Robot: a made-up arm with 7 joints. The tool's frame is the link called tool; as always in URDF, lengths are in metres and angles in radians. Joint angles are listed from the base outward. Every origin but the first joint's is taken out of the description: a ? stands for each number. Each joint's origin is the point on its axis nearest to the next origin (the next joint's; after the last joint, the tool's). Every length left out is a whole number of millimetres.
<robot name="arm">
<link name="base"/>
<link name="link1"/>
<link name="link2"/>
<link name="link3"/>
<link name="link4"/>
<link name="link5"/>
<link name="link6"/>
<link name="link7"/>
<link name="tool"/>
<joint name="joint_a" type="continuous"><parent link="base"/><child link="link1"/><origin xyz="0 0 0.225" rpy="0 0 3.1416"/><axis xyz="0 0 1"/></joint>
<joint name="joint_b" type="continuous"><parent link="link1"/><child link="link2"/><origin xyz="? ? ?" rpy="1.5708 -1.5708 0"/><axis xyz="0 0 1"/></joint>
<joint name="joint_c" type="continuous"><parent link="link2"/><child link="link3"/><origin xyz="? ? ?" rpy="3.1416 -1.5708 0"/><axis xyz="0 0 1"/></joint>
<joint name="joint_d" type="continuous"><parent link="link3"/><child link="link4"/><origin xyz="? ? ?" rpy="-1.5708 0 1.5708"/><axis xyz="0 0 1"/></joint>
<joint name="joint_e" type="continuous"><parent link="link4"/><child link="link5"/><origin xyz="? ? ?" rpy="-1.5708 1.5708 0"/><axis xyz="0 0 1"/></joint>
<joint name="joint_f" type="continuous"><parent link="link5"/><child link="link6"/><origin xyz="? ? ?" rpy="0 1.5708 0"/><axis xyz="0 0 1"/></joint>
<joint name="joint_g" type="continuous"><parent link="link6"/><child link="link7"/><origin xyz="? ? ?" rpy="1.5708 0 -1.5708"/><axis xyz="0 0 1"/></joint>
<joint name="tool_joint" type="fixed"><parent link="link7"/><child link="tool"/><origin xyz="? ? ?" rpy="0 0 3.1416"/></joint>
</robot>
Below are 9 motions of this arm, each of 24 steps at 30 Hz.
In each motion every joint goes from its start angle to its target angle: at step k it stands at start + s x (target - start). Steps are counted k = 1, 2, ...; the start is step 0. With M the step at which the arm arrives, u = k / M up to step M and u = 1 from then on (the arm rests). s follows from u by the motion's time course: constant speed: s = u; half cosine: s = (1 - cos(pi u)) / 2; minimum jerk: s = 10 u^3 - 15 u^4 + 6 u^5.
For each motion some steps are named. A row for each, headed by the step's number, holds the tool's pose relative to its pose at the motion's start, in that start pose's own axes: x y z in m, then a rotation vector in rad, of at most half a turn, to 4 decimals.
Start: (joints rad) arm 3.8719 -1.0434 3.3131 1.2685 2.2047 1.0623 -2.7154
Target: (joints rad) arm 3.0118 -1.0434 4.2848 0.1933 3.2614 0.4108 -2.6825
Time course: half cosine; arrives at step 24
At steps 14, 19, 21, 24:
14: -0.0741 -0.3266 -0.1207 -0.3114 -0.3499 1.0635
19: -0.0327 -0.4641 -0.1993 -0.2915 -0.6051 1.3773
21: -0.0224 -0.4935 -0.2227 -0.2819 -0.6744 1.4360
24: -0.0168 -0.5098 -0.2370 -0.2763 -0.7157 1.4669

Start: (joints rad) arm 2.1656 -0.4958 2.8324 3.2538 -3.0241 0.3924 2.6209
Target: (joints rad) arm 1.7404 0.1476 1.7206 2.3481 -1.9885 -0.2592 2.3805
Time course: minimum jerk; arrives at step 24
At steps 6, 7, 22, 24:
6: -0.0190 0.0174 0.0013 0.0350 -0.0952 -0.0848
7: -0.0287 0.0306 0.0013 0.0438 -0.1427 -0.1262
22: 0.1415 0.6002 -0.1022 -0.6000 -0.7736 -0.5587
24: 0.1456 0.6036 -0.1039 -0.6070 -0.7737 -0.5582

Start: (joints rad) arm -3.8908 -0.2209 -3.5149 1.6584 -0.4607 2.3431 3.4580
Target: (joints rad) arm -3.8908 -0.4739 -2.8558 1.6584 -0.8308 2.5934 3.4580
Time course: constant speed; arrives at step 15
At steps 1, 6, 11, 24:
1: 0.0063 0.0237 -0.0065 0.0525 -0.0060 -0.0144
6: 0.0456 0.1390 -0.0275 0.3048 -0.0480 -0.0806
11: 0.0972 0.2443 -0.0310 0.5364 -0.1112 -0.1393
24: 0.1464 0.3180 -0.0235 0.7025 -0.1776 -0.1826

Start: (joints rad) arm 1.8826 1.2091 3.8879 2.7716 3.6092 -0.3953 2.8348
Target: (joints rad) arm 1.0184 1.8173 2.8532 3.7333 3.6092 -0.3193 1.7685
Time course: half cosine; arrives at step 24
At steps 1, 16, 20, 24:
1: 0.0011 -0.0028 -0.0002 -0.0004 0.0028 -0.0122
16: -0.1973 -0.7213 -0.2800 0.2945 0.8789 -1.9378
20: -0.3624 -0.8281 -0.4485 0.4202 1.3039 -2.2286
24: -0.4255 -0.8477 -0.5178 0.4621 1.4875 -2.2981

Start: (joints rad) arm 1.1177 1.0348 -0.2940 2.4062 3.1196 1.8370 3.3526
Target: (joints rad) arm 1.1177 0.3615 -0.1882 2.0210 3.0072 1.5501 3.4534
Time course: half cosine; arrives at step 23
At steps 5, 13, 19, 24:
5: 0.0121 0.0136 0.0378 -0.0089 -0.0013 0.0006
13: 0.0890 0.0599 0.1924 -0.0479 -0.0029 0.0211
19: 0.1587 0.0781 0.2826 -0.0689 -0.0009 0.0488
24: 0.1760 0.0808 0.3011 -0.0726 -0.0002 0.0562

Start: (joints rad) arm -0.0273 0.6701 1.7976 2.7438 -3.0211 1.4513 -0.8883
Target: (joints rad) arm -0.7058 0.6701 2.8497 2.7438 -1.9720 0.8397 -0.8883
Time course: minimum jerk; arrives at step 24
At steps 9, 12, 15, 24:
9: -0.0537 0.0027 0.0726 0.1675 0.3420 0.1991
12: -0.1190 0.0148 0.1206 0.2500 0.6052 0.4372
15: -0.2048 0.0317 0.1600 0.2774 0.8497 0.7269
24: -0.3346 0.0502 0.1970 0.2358 1.1230 1.1278

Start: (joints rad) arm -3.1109 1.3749 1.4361 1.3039 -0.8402 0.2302 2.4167
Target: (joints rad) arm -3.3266 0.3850 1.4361 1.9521 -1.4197 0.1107 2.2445
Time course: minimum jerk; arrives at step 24
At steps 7, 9, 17, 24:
7: -0.0472 -0.0662 -0.0633 0.1948 0.0657 -0.2174
9: -0.0966 -0.1064 -0.1193 0.3458 0.1245 -0.3973
17: -0.4139 -0.0997 -0.3594 0.9725 0.4651 -1.2687
24: -0.5052 -0.0429 -0.3969 1.1175 0.5724 -1.5062

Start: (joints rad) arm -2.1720 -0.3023 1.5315 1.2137 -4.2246 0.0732 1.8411
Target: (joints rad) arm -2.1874 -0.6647 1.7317 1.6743 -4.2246 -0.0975 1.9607
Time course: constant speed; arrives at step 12
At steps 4, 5, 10, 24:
4: -0.0141 0.1152 -0.0148 -0.0692 -0.1005 -0.0988
5: -0.0131 0.1444 -0.0199 -0.0888 -0.1229 -0.1218
10: 0.0189 0.2870 -0.0521 -0.1983 -0.2176 -0.2256
24: 0.0434 0.3404 -0.0677 -0.2467 -0.2466 -0.2617

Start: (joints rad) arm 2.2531 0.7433 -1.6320 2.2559 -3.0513 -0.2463 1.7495
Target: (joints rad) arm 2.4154 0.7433 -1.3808 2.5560 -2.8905 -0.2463 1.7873
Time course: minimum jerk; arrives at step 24
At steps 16, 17, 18, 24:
16: 0.1541 0.1537 -0.1257 -0.2194 0.3776 0.2921
17: 0.1620 0.1648 -0.1380 -0.2338 0.4057 0.3146
18: 0.1683 0.1742 -0.1486 -0.2457 0.4295 0.3337
24: 0.1804 0.1938 -0.1720 -0.2706 0.4803 0.3746

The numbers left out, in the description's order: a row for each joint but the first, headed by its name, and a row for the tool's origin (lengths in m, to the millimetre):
joint_b: 0 0 0
joint_c: 0.346 0 0
joint_d: 0 -0.041 0
joint_e: -0.115 0.506 0
joint_f: 0 0 0
joint_g: -0.083 0.065 0
tool: 0 0 0

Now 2 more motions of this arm.
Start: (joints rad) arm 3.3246 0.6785 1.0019 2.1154 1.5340 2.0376 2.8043
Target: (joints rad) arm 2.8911 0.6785 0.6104 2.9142 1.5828 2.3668 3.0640
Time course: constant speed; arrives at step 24
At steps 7, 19, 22, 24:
7: 0.0562 0.1829 -0.0634 0.2352 -0.0429 -0.1378
19: 0.2086 0.4442 -0.0228 0.7244 -0.0971 -0.2565
22: 0.2472 0.4896 0.0125 0.8592 -0.1109 -0.2591
24: 0.2715 0.5144 0.0401 0.9509 -0.1208 -0.2543

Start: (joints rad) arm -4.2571 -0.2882 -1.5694 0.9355 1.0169 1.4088 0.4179
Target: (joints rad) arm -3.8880 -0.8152 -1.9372 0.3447 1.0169 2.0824 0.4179
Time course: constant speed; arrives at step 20
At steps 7, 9, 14, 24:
7: 0.0228 0.1090 0.0840 -0.0704 -0.4865 0.1722
9: 0.0213 0.1404 0.1101 -0.0900 -0.6323 0.2215
14: 0.0006 0.2179 0.1727 -0.1345 -1.0077 0.3476
24: -0.0534 0.3054 0.2317 -0.1713 -1.4736 0.5089

